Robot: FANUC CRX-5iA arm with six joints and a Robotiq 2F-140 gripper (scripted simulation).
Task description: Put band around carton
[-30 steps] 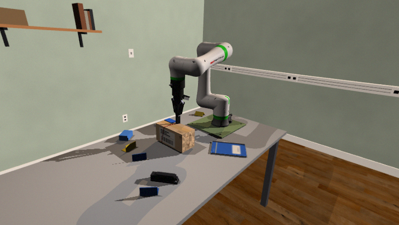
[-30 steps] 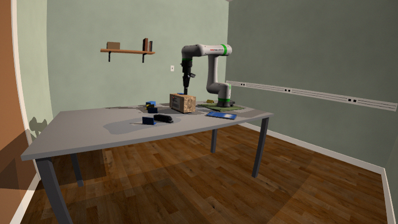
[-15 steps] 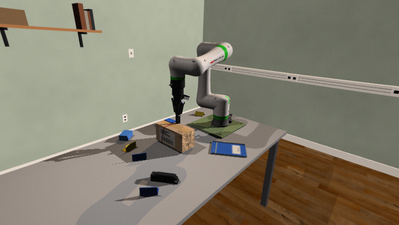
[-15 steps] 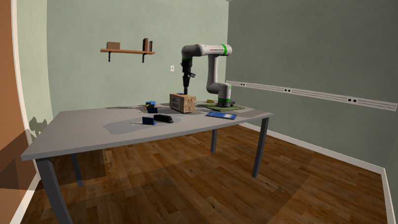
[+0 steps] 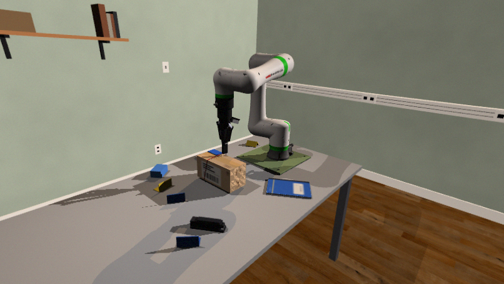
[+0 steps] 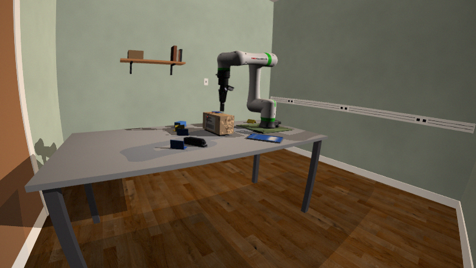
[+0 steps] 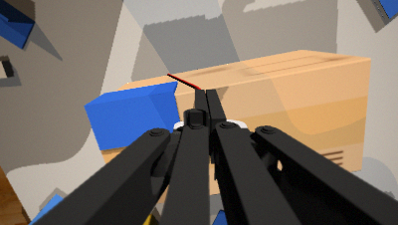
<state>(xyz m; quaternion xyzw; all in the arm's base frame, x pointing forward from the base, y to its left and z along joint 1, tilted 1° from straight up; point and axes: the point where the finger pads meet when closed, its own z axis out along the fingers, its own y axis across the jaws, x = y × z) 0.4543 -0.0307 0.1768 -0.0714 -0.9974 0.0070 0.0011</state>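
My hand is 50 mm short of the brown carton, 20 mm to the right of it and 110 mm above it.
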